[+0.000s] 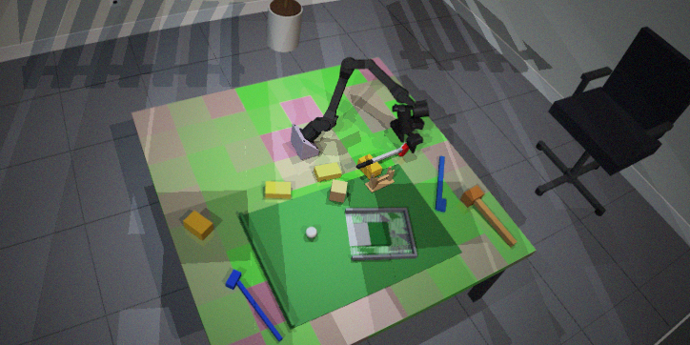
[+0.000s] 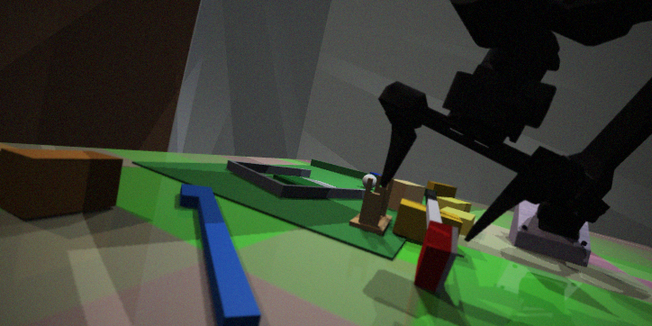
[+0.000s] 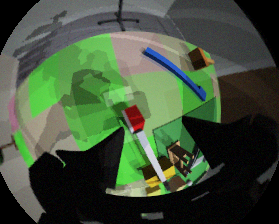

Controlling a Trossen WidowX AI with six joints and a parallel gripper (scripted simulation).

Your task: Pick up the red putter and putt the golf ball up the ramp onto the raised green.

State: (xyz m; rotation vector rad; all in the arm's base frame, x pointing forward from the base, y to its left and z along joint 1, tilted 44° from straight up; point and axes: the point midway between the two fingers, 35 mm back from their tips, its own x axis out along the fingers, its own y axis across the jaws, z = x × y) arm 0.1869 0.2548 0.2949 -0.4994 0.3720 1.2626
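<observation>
Now: the red putter 11 cm to the right of my gripper tip, 2 cm below it and 1 cm behind it. Also, from my gripper tip: wooden stand: 18 cm to the right, 9 cm ahead, 3 cm below; white golf ball: 54 cm to the right, 23 cm ahead, 5 cm below; tan cube: 37 cm to the right, 9 cm ahead, 4 cm below.
</observation>
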